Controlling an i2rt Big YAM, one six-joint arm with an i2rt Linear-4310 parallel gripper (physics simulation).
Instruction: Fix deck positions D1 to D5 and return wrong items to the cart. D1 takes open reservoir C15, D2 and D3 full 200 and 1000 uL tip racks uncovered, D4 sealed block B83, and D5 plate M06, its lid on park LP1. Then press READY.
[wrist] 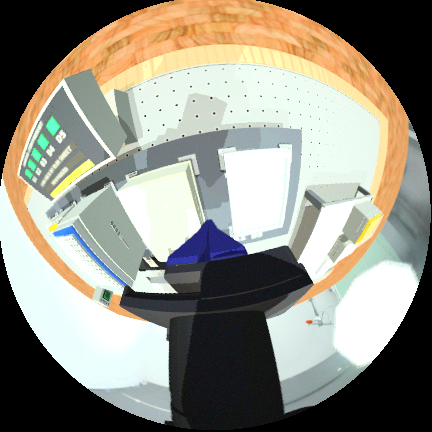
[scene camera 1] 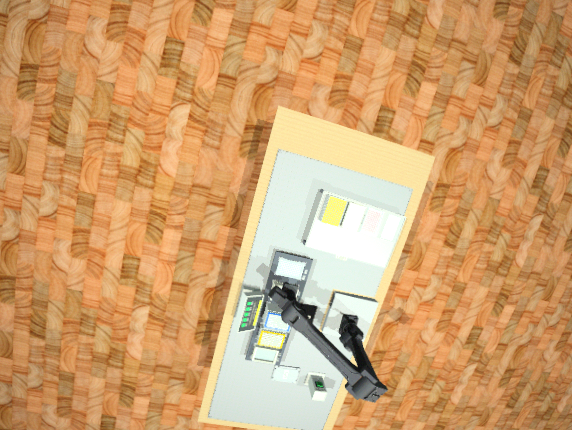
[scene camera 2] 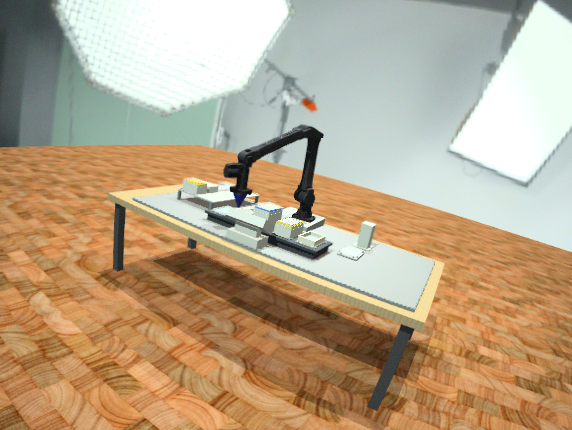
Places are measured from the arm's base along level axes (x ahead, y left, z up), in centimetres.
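Pixels of known places: gripper, between the fingertips: (wrist: 209, 223) (scene camera 1: 287, 285) (scene camera 2: 238, 207); arm's base, origin of its link: (scene camera 1: 348, 324) (scene camera 2: 303, 218).
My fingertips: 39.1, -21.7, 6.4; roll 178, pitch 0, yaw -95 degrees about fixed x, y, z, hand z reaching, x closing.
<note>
Ahead of a thing's pixels: the offset from my fingertips to its middle, as dx, dy, dz. "*": to the spot under its first point. Level surfaces: height alone.
My gripper (scene camera 2: 238, 205) (wrist: 209, 223) is shut and empty, its blue fingertips pointing down above the deck {dz -4.6} (scene camera 1: 307, 261) (wrist: 262, 136). In the wrist view it is between a pale block {+0.4, +5.2, -2.5} (wrist: 162, 212) and a white plate {-0.6, -7.3, -3.8} (scene camera 1: 291, 268) (wrist: 257, 192) at the deck's end; its height above them is unclear. Farther along the deck stand a blue-rimmed tip rack {+1.5, +17.5, +4.6} (scene camera 1: 276, 321) (scene camera 2: 268, 212) (wrist: 95, 257), a yellow-rimmed tip rack {+2.6, +29.9, -1.3} (scene camera 1: 271, 339) (scene camera 2: 290, 228) and an open reservoir {+3.6, +42.2, -3.0} (scene camera 1: 264, 354) (scene camera 2: 312, 239). A flat white piece {-11.2, +58.9, -7.9} (scene camera 1: 286, 374) (scene camera 2: 351, 252) lies beyond the reservoir. Item codes are unreadable.
A status panel {* +16.4, +16.5, +2.5} (scene camera 1: 248, 314) (wrist: 67, 142) with several green lamps and a yellow bar stands beside the deck. A white raised cart {-29.3, -31.4, -6.0} (scene camera 1: 345, 245) (wrist: 316, 220) carries a yellow-topped box {-14.0, -40.1, +2.5} (scene camera 1: 334, 210) (scene camera 2: 194, 186) (wrist: 362, 224) and other pale items. A box with a green button {-29.5, +58.3, -1.3} (scene camera 1: 319, 385) (wrist: 105, 296) stands near the flat piece.
</note>
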